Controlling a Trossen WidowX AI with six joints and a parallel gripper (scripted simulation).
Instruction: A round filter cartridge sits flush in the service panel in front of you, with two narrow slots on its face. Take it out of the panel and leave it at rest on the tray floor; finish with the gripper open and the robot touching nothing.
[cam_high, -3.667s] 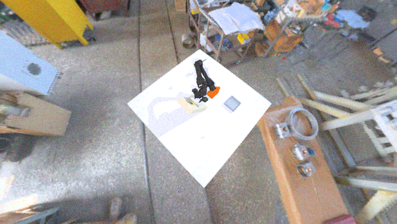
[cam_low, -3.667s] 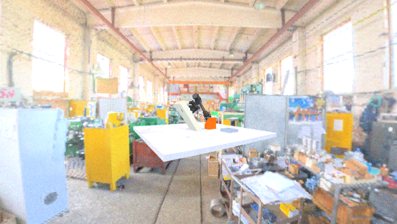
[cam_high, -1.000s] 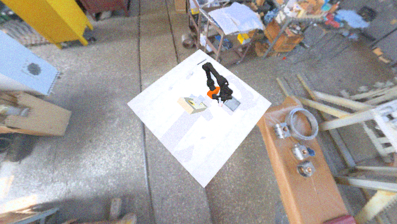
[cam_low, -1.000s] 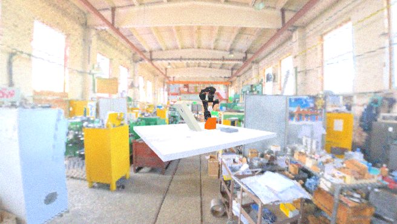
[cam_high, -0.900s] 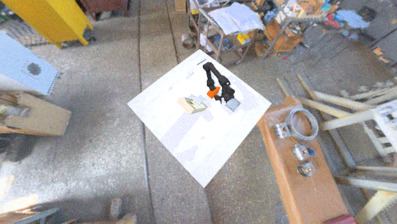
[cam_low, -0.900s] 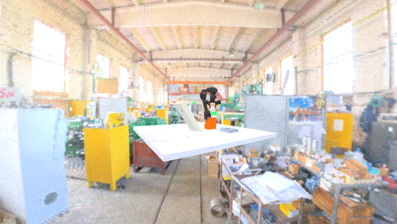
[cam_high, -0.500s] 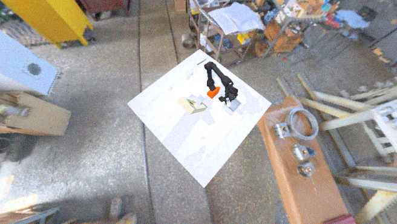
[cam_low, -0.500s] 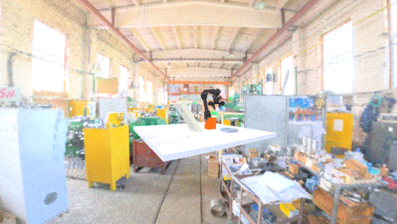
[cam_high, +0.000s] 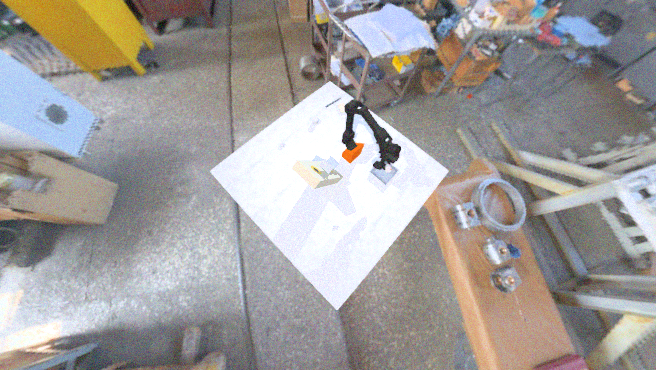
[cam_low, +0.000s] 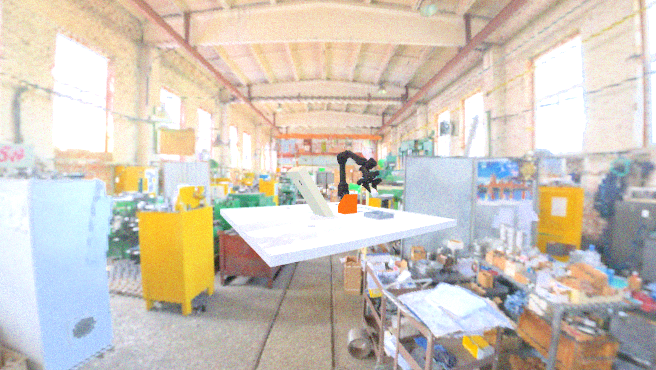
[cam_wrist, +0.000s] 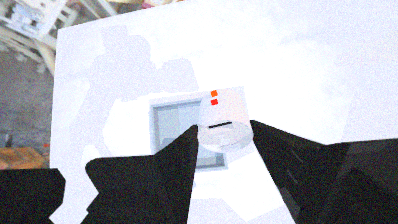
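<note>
The grey tray is 6 cm behind my gripper tip, 2 cm to the right of it and 17 cm below it. Round my gripper tip: round filter cartridge right at my gripper tip; cream service panel 38 cm ahead, 24 cm to the right, 1 cm above.
</note>
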